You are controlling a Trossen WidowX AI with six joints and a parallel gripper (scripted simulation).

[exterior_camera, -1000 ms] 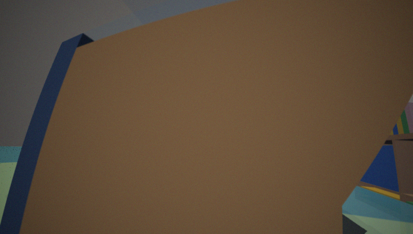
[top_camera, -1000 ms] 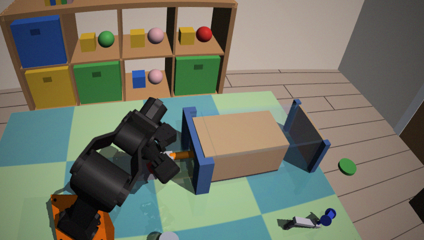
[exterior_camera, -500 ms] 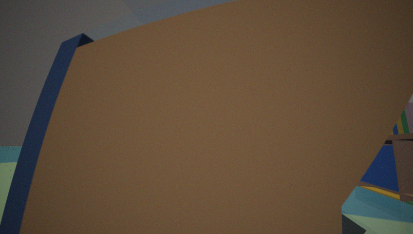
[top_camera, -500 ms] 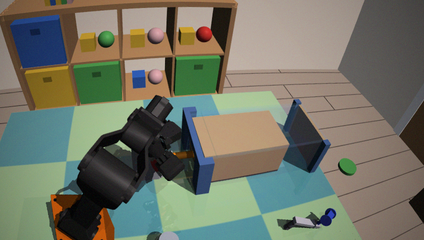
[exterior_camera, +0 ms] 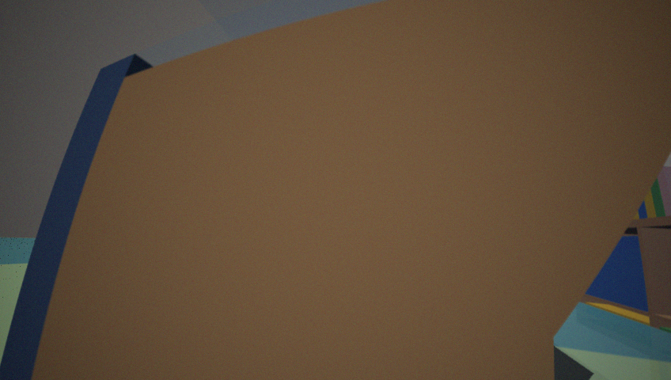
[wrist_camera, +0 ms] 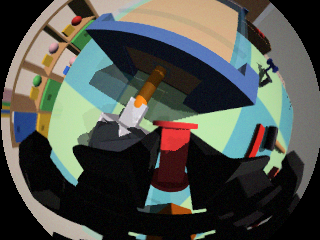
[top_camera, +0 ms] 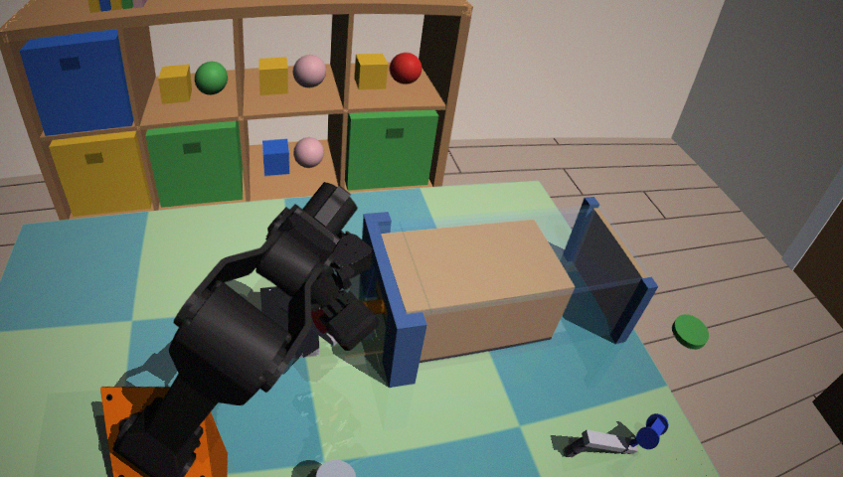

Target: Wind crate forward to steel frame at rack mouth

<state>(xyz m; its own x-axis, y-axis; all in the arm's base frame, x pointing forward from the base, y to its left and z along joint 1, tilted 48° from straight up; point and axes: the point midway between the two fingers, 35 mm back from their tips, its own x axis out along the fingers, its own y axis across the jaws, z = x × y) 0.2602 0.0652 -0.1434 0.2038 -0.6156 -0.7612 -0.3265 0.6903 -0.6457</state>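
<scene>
The crank handle is 40 mm behind my gripper tip, 20 mm to the left of it and 30 mm below it. The rest, counted from my gripper tip: blue frame: 80 mm ahead, 60 mm to the left, 20 mm below; red knob: 20 mm behind, 10 mm to the right; grey winch: 90 mm behind, 70 mm to the left, 100 mm below.
</scene>
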